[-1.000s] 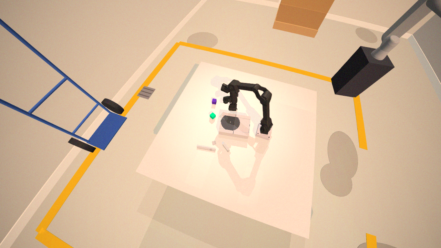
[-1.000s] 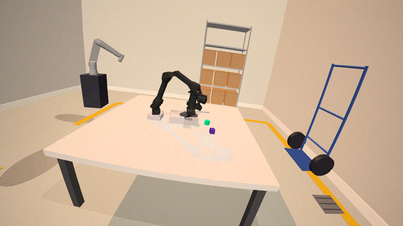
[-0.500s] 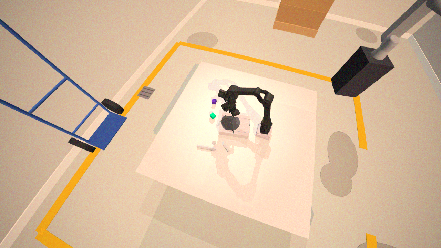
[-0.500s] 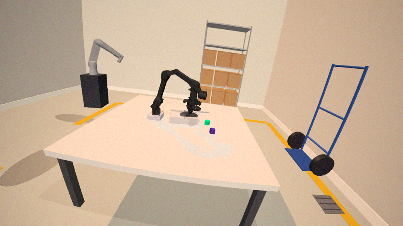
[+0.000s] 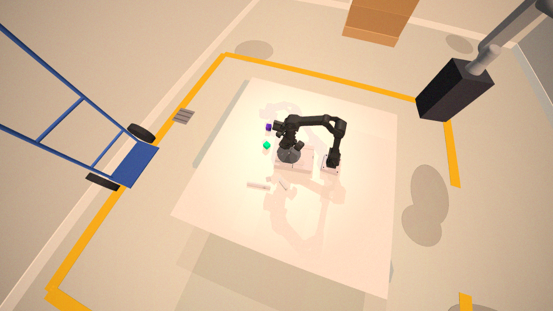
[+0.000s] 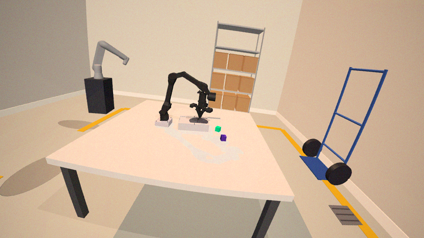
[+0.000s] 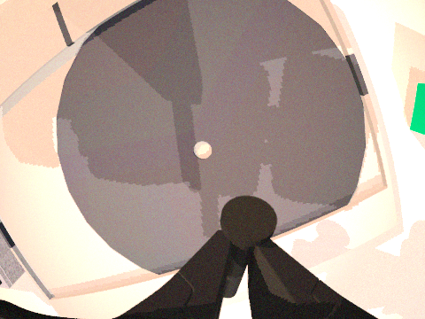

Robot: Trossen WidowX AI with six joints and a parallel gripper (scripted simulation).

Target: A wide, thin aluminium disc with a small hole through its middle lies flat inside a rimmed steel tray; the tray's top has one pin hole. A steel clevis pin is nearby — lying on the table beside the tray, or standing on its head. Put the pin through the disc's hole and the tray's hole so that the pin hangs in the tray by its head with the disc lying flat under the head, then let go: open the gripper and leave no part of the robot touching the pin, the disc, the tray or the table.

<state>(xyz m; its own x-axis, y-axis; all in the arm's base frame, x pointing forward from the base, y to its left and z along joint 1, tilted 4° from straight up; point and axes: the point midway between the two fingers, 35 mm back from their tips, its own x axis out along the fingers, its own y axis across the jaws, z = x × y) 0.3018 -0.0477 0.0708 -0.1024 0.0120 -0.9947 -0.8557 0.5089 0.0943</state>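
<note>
Now: the aluminium disc 10 mm behind my gripper tip, 30 mm to the left of it and 40 mm below it. Round my gripper tip: pale rimmed tray (50 mm behind, 40 mm to the left, 50 mm below); then green cube (160 mm ahead, 30 mm to the right, 80 mm below); then clevis pin (10 mm to the right).
</note>
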